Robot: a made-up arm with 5 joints.
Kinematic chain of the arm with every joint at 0, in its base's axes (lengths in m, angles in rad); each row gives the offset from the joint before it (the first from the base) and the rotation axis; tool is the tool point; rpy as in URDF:
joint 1: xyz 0 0 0.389 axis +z
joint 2: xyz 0 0 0 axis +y
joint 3: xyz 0.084 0 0.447 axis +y
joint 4: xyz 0.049 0 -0.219 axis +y
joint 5: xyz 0.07 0 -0.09 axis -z
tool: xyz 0 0 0 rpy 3.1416 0 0
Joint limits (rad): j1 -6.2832..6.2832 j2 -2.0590..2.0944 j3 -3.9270..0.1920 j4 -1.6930..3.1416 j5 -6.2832..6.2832
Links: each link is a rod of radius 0.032 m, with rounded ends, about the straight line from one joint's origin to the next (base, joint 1, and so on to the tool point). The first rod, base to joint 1, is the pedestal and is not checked.
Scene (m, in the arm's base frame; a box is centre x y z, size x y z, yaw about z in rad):
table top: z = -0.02
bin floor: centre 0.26 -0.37 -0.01 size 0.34 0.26 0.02 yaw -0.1
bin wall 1: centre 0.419 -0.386 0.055 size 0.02 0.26 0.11 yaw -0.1
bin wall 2: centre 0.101 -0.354 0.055 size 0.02 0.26 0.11 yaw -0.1
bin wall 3: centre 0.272 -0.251 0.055 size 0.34 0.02 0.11 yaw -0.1
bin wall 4: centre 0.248 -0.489 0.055 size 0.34 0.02 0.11 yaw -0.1
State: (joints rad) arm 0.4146 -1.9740 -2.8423 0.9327 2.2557
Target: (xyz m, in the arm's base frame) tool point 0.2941 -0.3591 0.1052
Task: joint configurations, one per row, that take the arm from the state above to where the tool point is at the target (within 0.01 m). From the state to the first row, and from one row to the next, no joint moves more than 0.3 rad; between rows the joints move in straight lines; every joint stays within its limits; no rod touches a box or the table.
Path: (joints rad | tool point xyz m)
1: 0.7086 -1.8880 -2.9555 0.6494 2.2771 | -0.5880 -0.5040 0.2360
2: 1.0026 -1.8020 -3.0686 0.3660 2.2986 | -0.4119 -0.6451 0.2355
3: 1.2965 -1.7161 -3.1818 0.0827 2.3200 | -0.2013 -0.7152 0.2400
4: 1.5905 -1.6301 -3.2950 -0.2007 2.3414 | 0.0140 -0.7091 0.2520
5: 1.8845 -1.5441 -3.4082 -0.4840 2.3629 | 0.2057 -0.6342 0.2732
6: 2.1785 -1.4581 -3.5213 -0.7674 2.3843 | 0.3534 -0.5081 0.3046
7: 2.2177 -1.5156 -3.7242 -1.0063 2.3200 | 0.3253 -0.4306 0.2524
8: 2.2570 -1.5732 -3.9270 -1.2453 2.2557 | 0.2941 -0.3591 0.2328
9: 2.2570 -1.6568 -3.9270 -0.9712 2.2557 | 0.2943 -0.3593 0.1673
10: 2.2570 -1.7405 -3.9270 -0.6970 2.2557 | 0.2941 -0.3591 0.1052

